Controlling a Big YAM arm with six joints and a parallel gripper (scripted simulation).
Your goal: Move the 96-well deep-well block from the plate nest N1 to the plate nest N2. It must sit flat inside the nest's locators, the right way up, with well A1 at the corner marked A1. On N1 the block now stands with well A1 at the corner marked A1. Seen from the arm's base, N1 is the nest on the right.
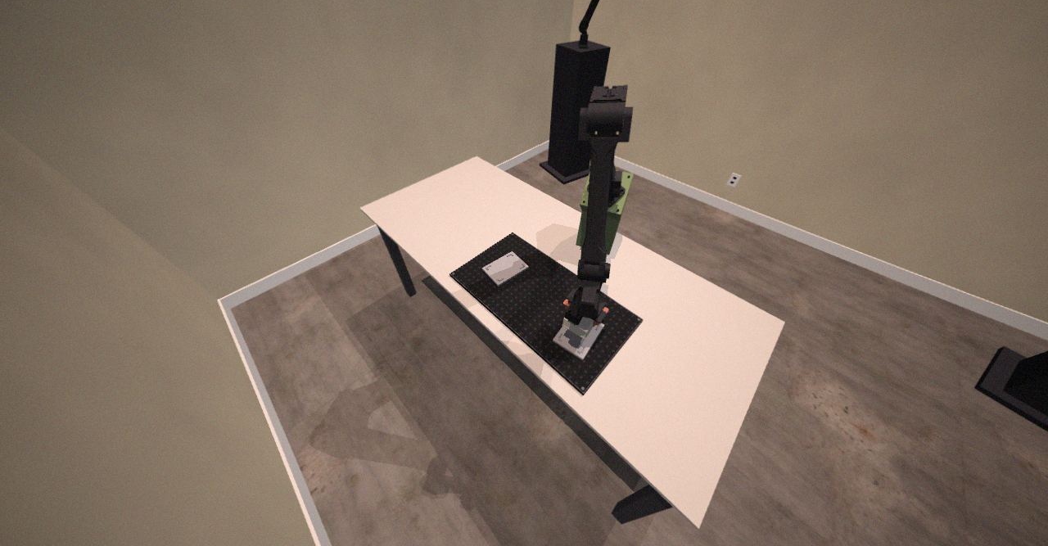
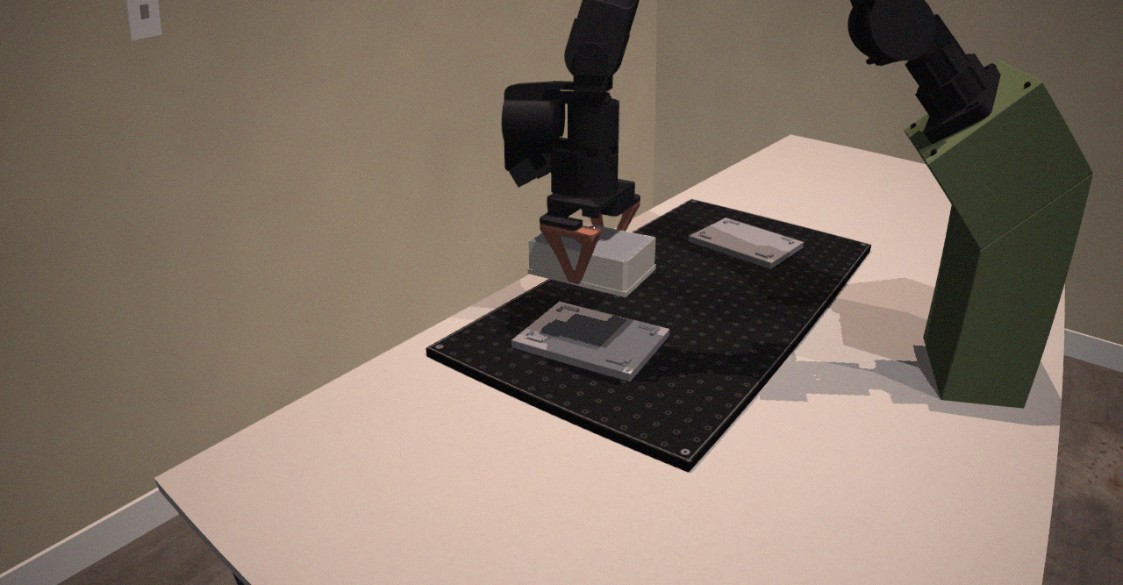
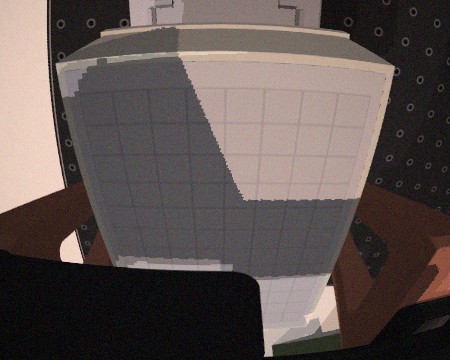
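Now: hand 10 mm below the 96-well deep-well block. Round my hand: plate nest N2: 100 mm below; plate nest N1: 410 mm to the right, 100 mm below, 70 mm ahead.
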